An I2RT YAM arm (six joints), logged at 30 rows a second.
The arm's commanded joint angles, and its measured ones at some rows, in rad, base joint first. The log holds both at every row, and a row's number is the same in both.
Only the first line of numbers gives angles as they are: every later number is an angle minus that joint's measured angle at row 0.
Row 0, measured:
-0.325, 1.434, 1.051, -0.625, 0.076, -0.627
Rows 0 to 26, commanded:
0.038, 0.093, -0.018, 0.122, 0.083, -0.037
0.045, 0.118, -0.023, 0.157, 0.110, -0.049
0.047, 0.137, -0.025, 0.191, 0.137, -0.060
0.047, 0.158, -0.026, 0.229, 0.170, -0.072
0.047, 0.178, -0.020, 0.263, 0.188, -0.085
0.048, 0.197, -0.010, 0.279, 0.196, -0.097
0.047, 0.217, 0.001, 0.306, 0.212, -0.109
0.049, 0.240, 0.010, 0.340, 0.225, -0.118
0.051, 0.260, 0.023, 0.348, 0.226, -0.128
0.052, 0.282, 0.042, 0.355, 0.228, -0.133
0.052, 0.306, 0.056, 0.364, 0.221, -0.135
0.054, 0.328, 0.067, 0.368, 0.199, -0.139
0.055, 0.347, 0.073, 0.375, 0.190, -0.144
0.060, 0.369, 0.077, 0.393, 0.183, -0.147
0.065, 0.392, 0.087, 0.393, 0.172, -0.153
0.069, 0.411, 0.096, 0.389, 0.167, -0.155
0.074, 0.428, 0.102, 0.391, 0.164, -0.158
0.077, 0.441, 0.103, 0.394, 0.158, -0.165
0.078, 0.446, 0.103, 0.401, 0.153, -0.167
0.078, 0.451, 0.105, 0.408, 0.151, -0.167
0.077, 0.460, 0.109, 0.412, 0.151, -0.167
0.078, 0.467, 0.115, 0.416, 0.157, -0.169
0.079, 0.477, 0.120, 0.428, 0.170, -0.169
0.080, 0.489, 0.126, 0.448, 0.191, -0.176
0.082, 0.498, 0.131, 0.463, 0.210, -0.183
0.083, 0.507, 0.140, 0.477, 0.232, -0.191
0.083, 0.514, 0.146, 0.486, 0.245, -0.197
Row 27, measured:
0.079, 0.483, 0.115, 0.424, 0.189, -0.178
